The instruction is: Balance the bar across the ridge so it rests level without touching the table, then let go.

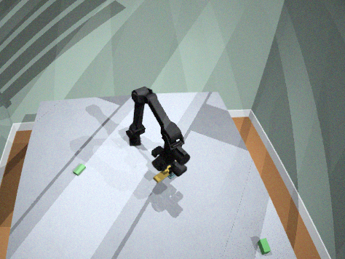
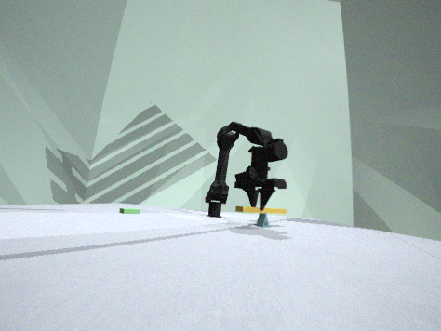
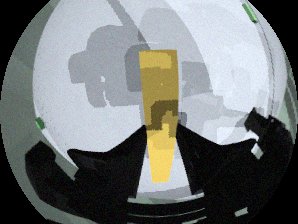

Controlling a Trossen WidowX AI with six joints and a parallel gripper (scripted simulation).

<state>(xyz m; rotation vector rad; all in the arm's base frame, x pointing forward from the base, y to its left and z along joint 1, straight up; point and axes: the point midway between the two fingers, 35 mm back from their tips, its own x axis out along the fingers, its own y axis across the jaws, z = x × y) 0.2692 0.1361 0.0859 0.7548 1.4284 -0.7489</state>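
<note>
Now: gripper tip 20 mm past the yellow bar and 20 mm to the right of it.
</note>
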